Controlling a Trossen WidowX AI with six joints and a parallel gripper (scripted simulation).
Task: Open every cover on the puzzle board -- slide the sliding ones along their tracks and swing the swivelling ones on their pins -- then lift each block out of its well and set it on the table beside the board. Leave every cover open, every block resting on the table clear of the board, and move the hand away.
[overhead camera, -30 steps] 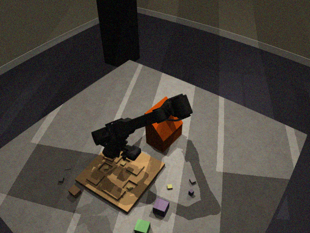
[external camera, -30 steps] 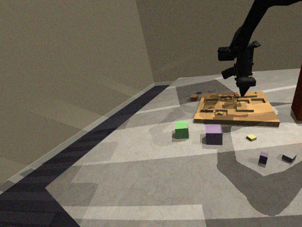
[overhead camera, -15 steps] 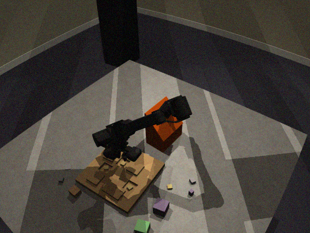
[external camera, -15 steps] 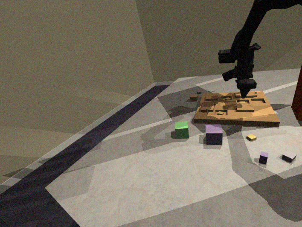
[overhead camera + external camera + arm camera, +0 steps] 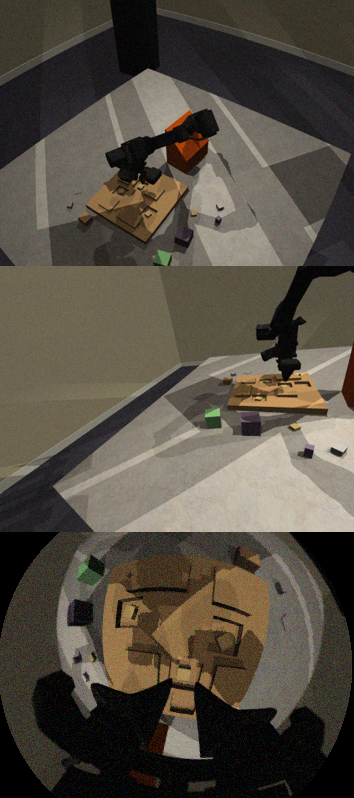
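My gripper tip is now 60 mm short of the tan puzzle board and 30 mm above it. From my gripper tip the other things lie so: brown cube: 240 mm ahead, 90 mm to the right, 30 mm below; green cube: 220 mm ahead, 260 mm to the left, 20 mm below; purple cube: 100 mm ahead, 270 mm to the left, 20 mm below.
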